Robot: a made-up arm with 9 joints. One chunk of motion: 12 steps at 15 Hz.
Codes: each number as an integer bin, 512 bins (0 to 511) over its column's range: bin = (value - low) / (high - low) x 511, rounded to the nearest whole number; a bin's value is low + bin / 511 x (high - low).
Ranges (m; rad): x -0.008..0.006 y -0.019..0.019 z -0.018..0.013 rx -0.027..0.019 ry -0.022..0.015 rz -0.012..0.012
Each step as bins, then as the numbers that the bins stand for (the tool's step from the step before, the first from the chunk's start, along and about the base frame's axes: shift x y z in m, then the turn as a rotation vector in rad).
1 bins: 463 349 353 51 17 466
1 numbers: 0.00468 0.00695 0.00341 -0.02241 -0.02077 0.00989
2 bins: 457 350 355 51 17 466
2 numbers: 0.00452 0.00703 0.00354 -0.02241 -0.02077 0.00989
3 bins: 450 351 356 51 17 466
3 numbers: 0.00433 0.00710 0.00360 -0.02241 -0.02077 0.00989
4 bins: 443 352 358 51 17 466
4 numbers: 0.00414 0.00718 0.00372 -0.02241 -0.02077 0.00989
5 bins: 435 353 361 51 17 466
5 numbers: 0.00392 0.00725 0.00390 -0.02241 -0.02077 0.00989
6 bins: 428 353 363 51 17 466
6 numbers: 0.00373 0.00725 0.00402 -0.02241 -0.02077 0.00989
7 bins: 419 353 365 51 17 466
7 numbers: 0.00348 0.00725 0.00414 -0.02241 -0.02077 0.00989
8 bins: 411 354 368 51 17 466
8 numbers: 0.00326 0.00732 0.00432 -0.02241 -0.02077 0.00989
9 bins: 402 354 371 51 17 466
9 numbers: 0.00301 0.00732 0.00451 -0.02241 -0.02077 0.00989
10 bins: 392 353 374 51 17 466
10 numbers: 0.00274 0.00725 0.00469 -0.02241 -0.02077 0.00989
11 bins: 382 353 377 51 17 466
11 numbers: 0.00247 0.00725 0.00487 -0.02241 -0.02077 0.00989
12 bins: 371 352 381 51 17 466
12 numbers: 0.00216 0.00718 0.00511 -0.02241 -0.02077 0.00989
